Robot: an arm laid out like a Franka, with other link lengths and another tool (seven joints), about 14 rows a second.
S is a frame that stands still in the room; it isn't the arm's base.
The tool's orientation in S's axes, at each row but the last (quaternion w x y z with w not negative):
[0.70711 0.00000 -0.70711 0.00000]
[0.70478 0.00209 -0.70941 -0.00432]
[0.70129 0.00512 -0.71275 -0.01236]
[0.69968 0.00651 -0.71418 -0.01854]
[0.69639 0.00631 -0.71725 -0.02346]
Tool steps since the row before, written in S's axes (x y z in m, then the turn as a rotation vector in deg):
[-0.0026 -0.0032 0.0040 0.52 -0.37 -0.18]
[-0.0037 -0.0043 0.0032 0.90 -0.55 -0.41]
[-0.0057 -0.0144 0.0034 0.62 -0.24 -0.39]
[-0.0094 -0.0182 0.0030 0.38 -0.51 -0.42]
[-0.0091 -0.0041 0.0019 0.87 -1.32 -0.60]
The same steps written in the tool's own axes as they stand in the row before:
[0.0040 -0.0032 0.0026 -0.18 -0.37 -0.52]
[0.0033 -0.0043 0.0037 -0.41 -0.55 -0.90]
[0.0038 -0.0144 0.0055 -0.39 -0.24 -0.62]
[0.0038 -0.0182 0.0090 -0.41 -0.52 -0.38]
[0.0023 -0.0042 0.0089 -0.57 -1.32 -0.88]

